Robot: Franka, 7 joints.
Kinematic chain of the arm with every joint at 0, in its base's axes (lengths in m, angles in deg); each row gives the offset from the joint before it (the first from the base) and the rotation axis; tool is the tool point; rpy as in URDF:
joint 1: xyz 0 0 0.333 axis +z
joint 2: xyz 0 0 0 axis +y
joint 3: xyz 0 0 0.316 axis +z
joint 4: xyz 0.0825 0 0 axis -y
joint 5: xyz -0.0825 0 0.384 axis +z
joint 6: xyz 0 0 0 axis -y
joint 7: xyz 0.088 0 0 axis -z
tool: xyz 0 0 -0.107 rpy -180 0 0
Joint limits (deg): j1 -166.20..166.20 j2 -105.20..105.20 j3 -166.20..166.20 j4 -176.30..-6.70 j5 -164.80..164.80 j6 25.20..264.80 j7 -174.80..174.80
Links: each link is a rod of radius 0.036 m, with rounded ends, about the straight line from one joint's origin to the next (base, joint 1, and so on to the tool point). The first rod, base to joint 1, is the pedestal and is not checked.
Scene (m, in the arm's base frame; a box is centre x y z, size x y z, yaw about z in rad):
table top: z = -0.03
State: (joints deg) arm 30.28 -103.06 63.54 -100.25 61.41 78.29 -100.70
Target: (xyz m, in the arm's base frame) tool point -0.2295 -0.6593 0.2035
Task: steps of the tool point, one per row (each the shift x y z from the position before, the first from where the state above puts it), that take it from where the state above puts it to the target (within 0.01 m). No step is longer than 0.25 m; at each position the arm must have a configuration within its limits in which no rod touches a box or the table.
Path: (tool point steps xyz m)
1: -0.0946 -0.1570 -0.0298
2: -0.0411 -0.1843 -0.0326
3: 0.0196 -0.1931 -0.0346
4: 0.0810 -0.1811 -0.0361
5: 0.1358 -0.1493 -0.0365
6: 0.1778 -0.1008 -0.0365

